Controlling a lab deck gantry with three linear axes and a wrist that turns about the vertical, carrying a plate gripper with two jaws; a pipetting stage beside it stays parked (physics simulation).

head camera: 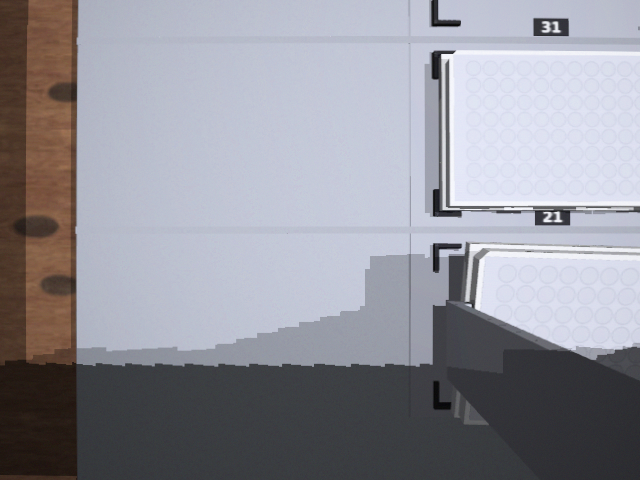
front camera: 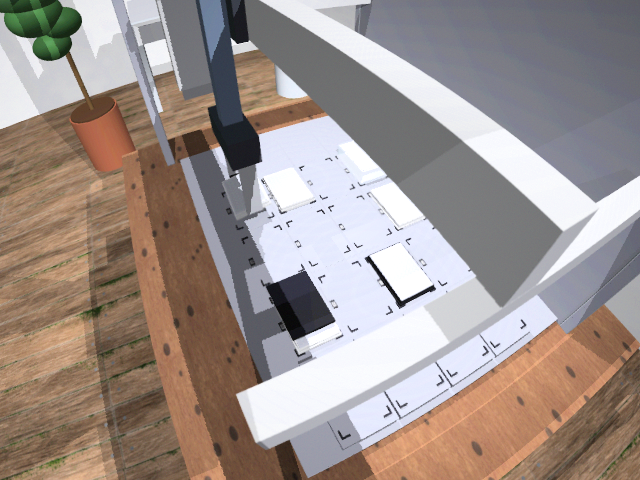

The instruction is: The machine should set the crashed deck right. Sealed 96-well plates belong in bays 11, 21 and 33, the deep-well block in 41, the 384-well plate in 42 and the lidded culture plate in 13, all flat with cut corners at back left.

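Pixels of known places: gripper, between the fingertips: (head camera: 600, 338) (front camera: 245, 192); robot's base, origin of its link: (head camera: 438, 402) (front camera: 223, 194).
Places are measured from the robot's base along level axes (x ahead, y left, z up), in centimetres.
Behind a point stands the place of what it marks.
Observation:
My gripper (front camera: 242, 195) {x 6.4, y 4.5, z 4.0 cm} is shut on a sealed 96-well plate (front camera: 236, 202) {x 8.9, y 1.6, z 4.3 cm} (head camera: 537, 289) {x 2.9, y 6.9, z 5.2 cm}. In the head view it hangs above the front bay next to bay 21, turned slightly, cut corner at back left; the gripper hides much of it. Another sealed 96-well plate (front camera: 288, 188) {x 7.3, y 14.9, z 1.5 cm} (head camera: 542, 129) {x 5.1, y 14.9, z 1.4 cm} lies in bay 21. In the front view, a tall white block (front camera: 361, 161) {x 9.0, y 34.2, z 4.2 cm} is at the back, partly behind the beam. A flat white plate (front camera: 397, 204) {x 23.6, y 35.6, z 1.4 cm}, a white-topped plate with a black rim (front camera: 400, 271) {x 39.5, y 25.4, z 1.4 cm} and a black-topped piece with a white lower edge (front camera: 305, 304) {x 37.8, y 5.1, z 1.9 cm} stand nearer.
A grey gantry beam (front camera: 413, 124) crosses over the right of the deck, and a white rail (front camera: 351, 369) {x 62.1, y -2.0, z 40.0 cm} crosses its near end. Black corner brackets (head camera: 436, 403) {x -0.2, y 0.1, z 0.3 cm} mark the bays. A wooden border (front camera: 175, 310) {x 26.4, y -18.6, z -1.0 cm} surrounds the deck. A potted plant (front camera: 101, 136) stands beyond.

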